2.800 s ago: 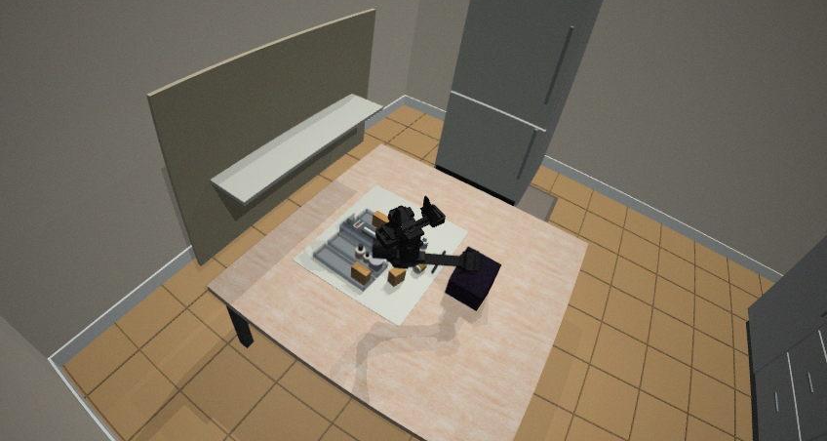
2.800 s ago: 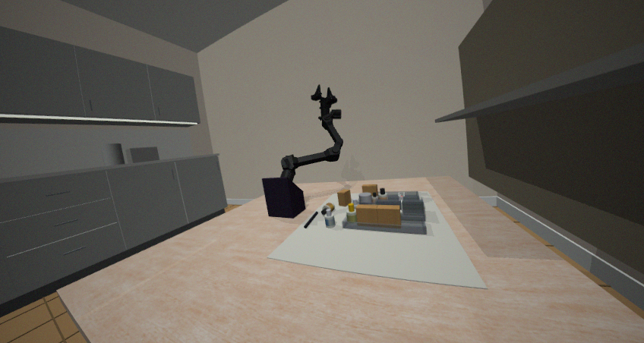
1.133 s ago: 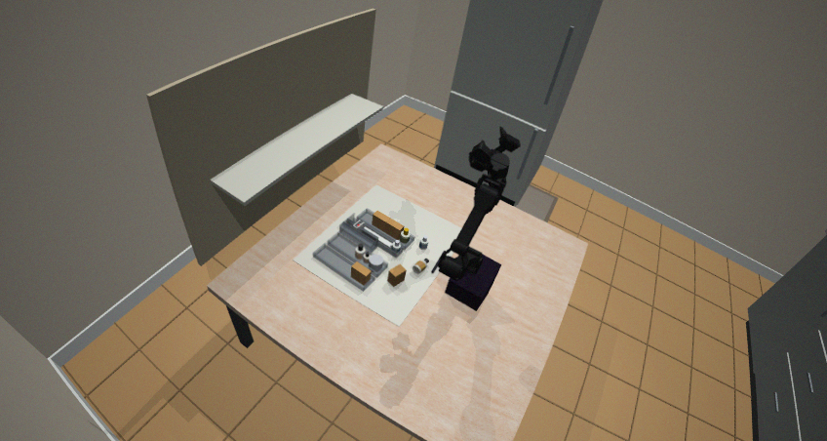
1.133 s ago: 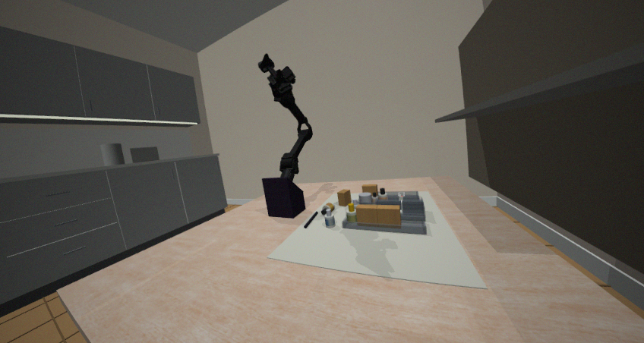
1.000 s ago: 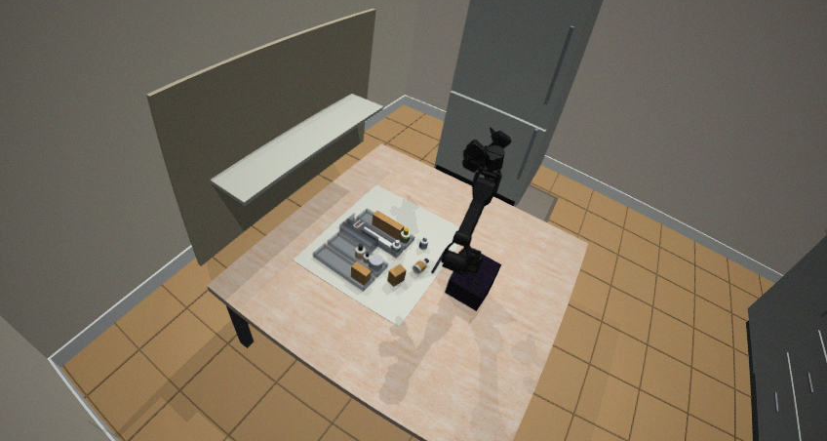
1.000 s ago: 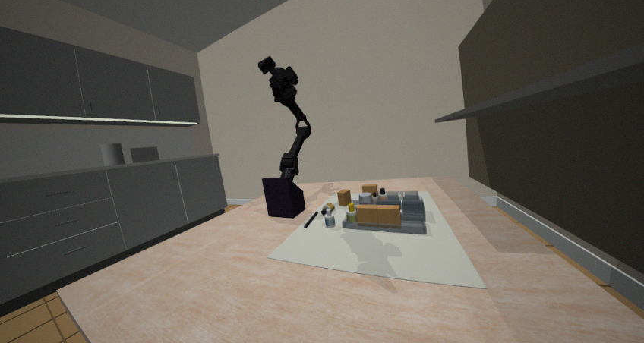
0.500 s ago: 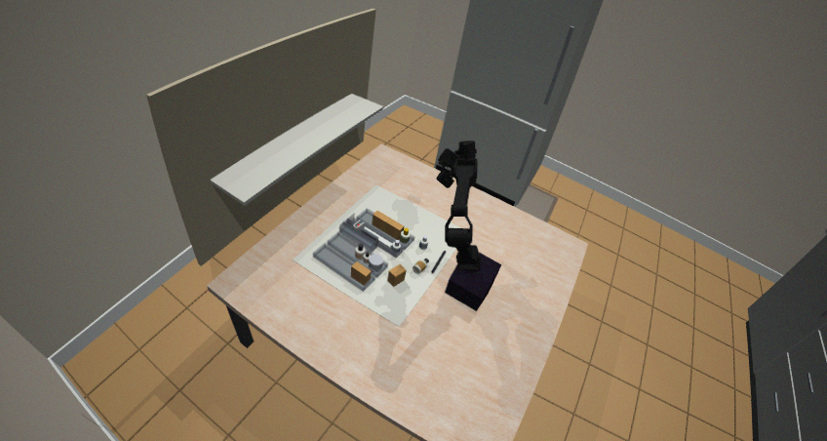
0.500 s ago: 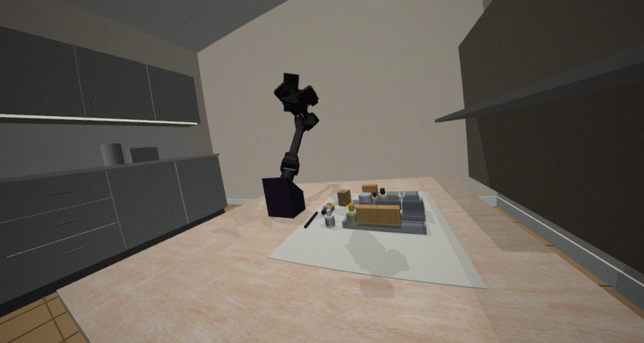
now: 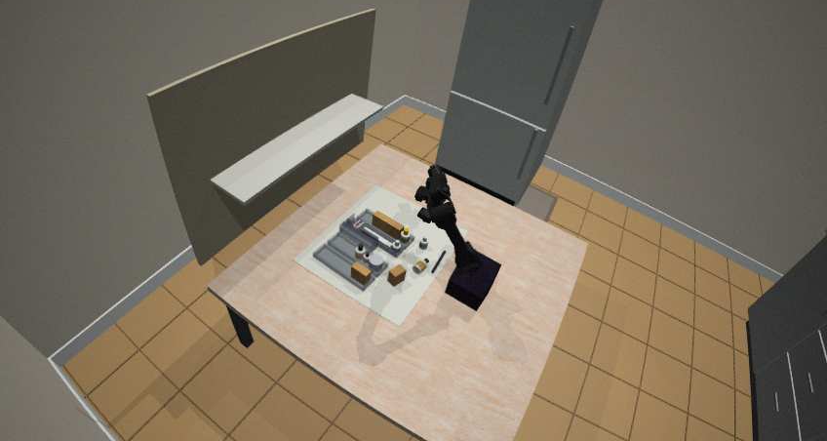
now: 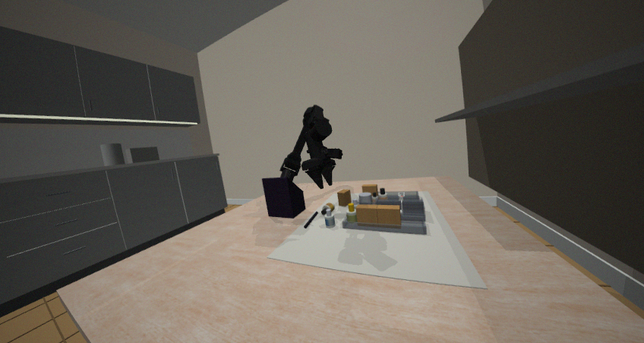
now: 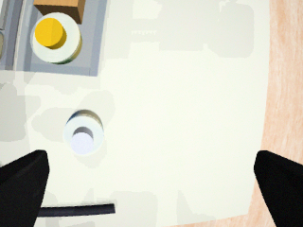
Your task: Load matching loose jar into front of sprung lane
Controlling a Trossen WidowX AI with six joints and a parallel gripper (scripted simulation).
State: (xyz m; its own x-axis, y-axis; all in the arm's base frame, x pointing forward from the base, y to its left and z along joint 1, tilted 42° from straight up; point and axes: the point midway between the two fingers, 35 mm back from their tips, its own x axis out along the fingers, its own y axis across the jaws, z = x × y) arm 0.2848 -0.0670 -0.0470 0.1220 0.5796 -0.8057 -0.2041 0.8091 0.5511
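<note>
My gripper tip is 9 cm short of the pale mat, 15 cm to the right of it and 17 cm above it. The rest, counted from my gripper tip: wall shelf: 54 cm ahead, 22 cm to the left, 20 cm above; black stick: 13 cm behind, 5 cm to the left, 16 cm below.
</note>
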